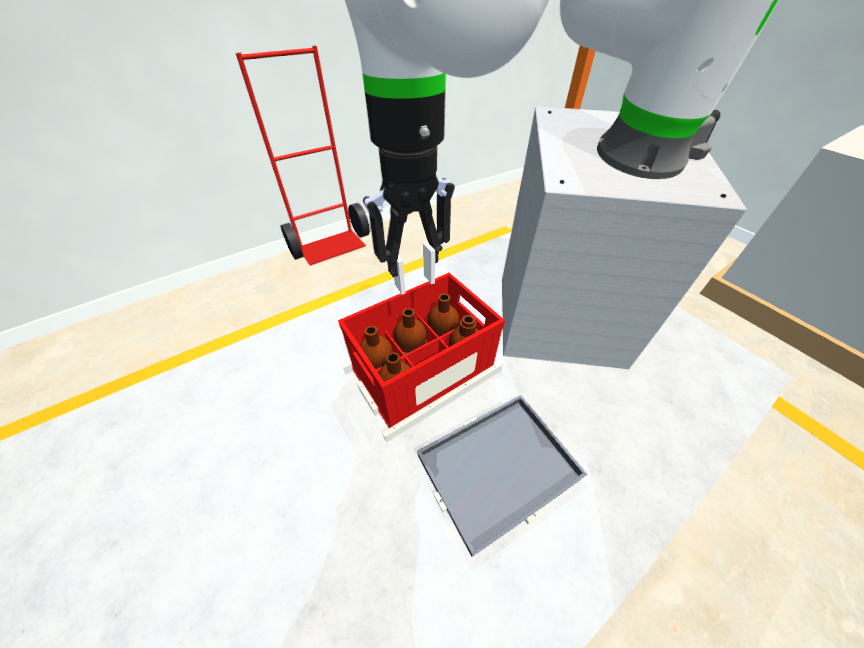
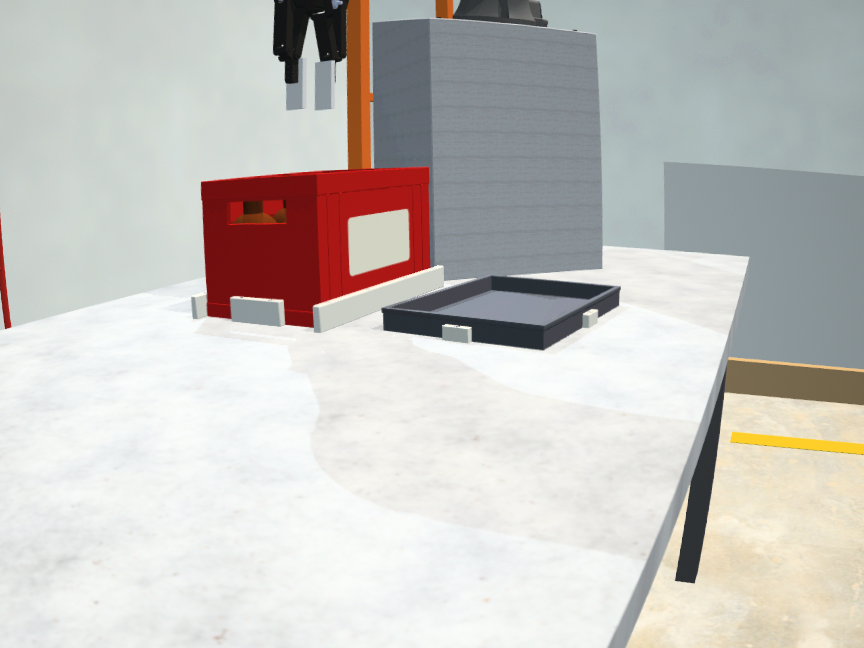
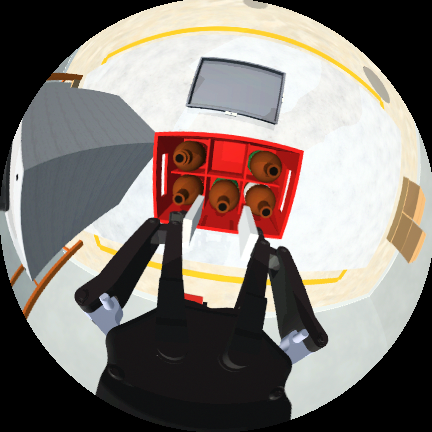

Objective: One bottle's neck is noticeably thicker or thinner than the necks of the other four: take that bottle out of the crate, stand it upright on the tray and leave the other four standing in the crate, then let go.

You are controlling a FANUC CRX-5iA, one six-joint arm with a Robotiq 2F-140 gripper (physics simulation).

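Frame: origin at the arm's base, x ahead, y left, z up, level; centimetres.
Seen in the pictures: gripper, between the fingertips: (image 1: 414, 283) (image 2: 310, 109) (image 3: 221, 211); arm's base, origin of its link: (image 1: 639, 155) (image 2: 493, 24).
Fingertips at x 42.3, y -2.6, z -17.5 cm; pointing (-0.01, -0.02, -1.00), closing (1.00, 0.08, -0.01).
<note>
Offsets run from my fingertips to a thing's top centre. "*": to the spot under its first point.
A red crate @[dx -0.7, dy +0.9, dz -8.8 cm] (image 1: 487, 354) (image 2: 261, 272) (image 3: 228, 138) holds five upright brown bottles, and one compartment is empty. The bottle with a thicker, collared neck @[dx -10.0, dy +3.5, dz -10.0 cm] (image 1: 464, 333) (image 3: 189, 155) stands in the corner compartment on the side toward the grey pedestal and the tray. The other necks look thinner: bottles @[dx +9.0, dy -1.6, dz -10.0 cm] (image 1: 374, 346) @[dx +0.5, dy -3.4, dz -10.0 cm] (image 1: 409, 332) @[dx -8.3, dy -4.6, dz -10.0 cm] (image 1: 443, 318) @[dx +7.3, dy +6.5, dz -10.0 cm] (image 1: 394, 367). My gripper (image 1: 415, 284) (image 2: 309, 104) (image 3: 221, 211) is partly open and empty, above the crate's far long side, with its fingers apart. The grey tray @[* dx -5.1, dy +28.8, dz -25.8 cm] (image 1: 502, 474) (image 2: 509, 305) (image 3: 237, 90) lies flat and empty beside the crate.
The tall grey pedestal (image 1: 600, 279) (image 2: 516, 153) (image 3: 85, 155) carrying the arm stands close to the crate's end. Low pale strips @[* dx -1.0, dy +11.4, dz -24.1 cm] (image 1: 443, 402) (image 2: 380, 298) border the crate. A red hand truck (image 1: 333, 247) stands behind, near the wall.
</note>
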